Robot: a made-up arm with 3 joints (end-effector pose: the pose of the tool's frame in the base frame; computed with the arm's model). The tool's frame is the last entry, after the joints.
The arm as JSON. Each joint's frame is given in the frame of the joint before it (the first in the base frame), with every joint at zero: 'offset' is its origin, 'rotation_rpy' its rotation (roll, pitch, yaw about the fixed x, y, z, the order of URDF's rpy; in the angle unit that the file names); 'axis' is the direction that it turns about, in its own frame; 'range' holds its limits. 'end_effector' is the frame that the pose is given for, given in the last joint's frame.
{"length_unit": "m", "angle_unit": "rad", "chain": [
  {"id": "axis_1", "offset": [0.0, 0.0, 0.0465], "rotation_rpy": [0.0, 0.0, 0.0], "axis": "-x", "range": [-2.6, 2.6]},
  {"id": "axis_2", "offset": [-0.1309, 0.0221, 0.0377], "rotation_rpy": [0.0, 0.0, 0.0], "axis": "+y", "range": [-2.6, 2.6]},
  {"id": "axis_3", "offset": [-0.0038, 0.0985, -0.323], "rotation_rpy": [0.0, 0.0, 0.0], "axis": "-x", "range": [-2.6, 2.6]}
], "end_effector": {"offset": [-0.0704, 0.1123, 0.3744], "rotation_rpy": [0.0, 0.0, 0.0]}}
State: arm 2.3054 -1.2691 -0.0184
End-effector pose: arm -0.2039 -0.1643 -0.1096 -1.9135 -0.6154 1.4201
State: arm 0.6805 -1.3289 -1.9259
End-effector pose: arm 0.1891 -0.2835 0.1246 1.0475 -0.3720 1.3567
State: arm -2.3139 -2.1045 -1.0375
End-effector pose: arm -0.0622 0.1037 -0.0547 -1.4993 2.1220 1.5740
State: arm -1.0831 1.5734 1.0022
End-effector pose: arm -0.3467 0.1333 0.5379 0.0635 0.7931 1.3593
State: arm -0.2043 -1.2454 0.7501
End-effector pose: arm -0.0356 0.4632 0.0682 -0.4727 -1.1186 -0.5784
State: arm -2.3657 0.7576 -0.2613
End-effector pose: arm -0.1383 -0.1910 0.0408 2.4637 0.5026 0.8807
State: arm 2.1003 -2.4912 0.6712
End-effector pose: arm -0.0115 -0.1607 -0.3709 -0.9513 -2.1683 1.8809
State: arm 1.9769 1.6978 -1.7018
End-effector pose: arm -0.3800 0.2374 0.2332 -0.2055 -0.4516 -1.6410
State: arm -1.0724 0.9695 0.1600
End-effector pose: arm -0.1492 0.0380 0.3572 0.8378 0.8174 0.5789
